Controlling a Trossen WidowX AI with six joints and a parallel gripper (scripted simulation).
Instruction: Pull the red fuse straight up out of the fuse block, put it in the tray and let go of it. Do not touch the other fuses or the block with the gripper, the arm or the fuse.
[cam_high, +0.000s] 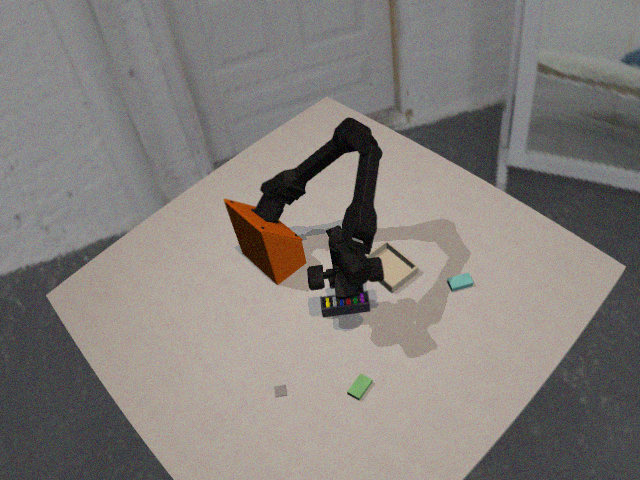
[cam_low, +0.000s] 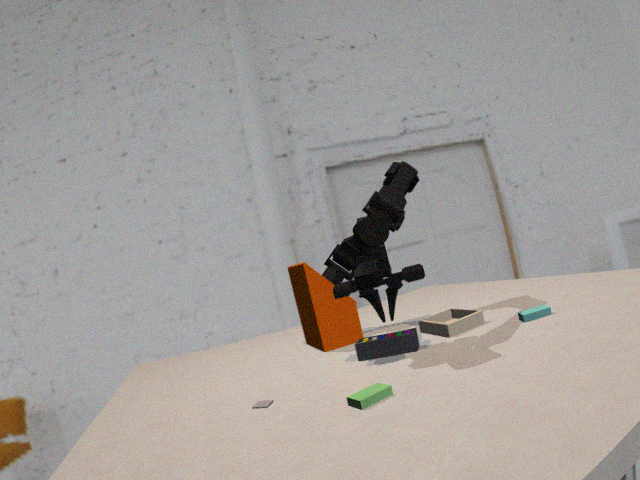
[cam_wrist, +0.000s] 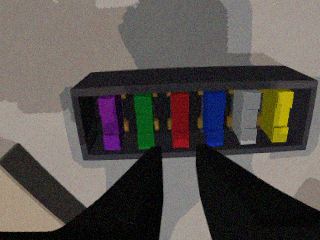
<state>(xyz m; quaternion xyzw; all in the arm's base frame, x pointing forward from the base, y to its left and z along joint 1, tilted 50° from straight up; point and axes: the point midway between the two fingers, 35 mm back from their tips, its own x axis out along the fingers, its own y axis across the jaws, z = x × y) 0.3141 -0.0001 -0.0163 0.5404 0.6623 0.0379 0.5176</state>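
My gripper tip is 4 cm above the red fuse. Also, from my gripper tip: white fuse: 4 cm below, 3 cm to the right, 3 cm behind; green fuse: 4 cm below, 1 cm to the left, 1 cm ahead; blue fuse: 4 cm below, 2 cm to the right, 1 cm behind.
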